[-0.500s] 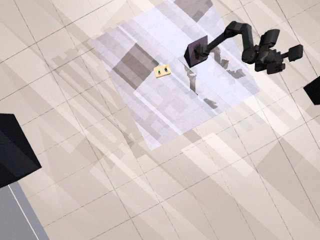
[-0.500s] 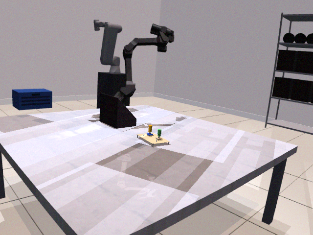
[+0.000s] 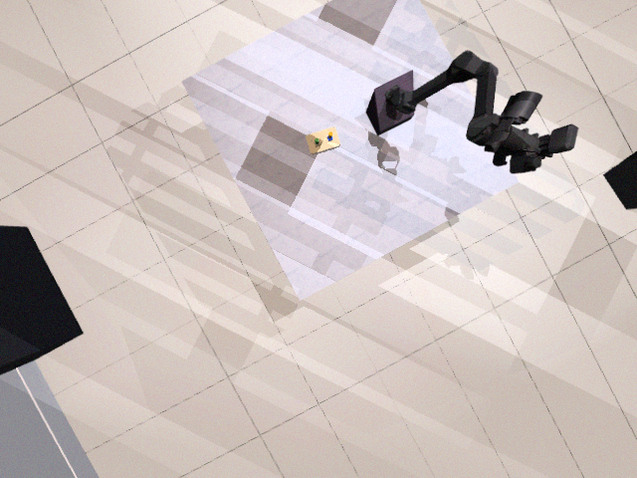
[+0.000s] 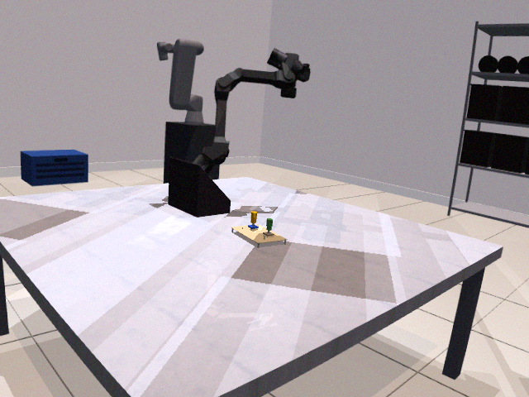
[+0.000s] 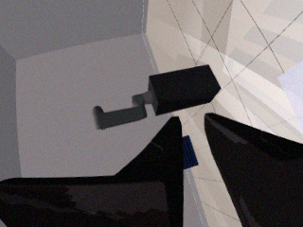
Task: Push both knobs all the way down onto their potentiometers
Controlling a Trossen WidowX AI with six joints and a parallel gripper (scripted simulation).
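The orange-brown knob lies 57 cm to the right of my gripper tip, 44 cm below it and 36 cm ahead of it. Also, from my gripper tip: green knob (59 cm to the right, 44 cm below, 44 cm ahead).
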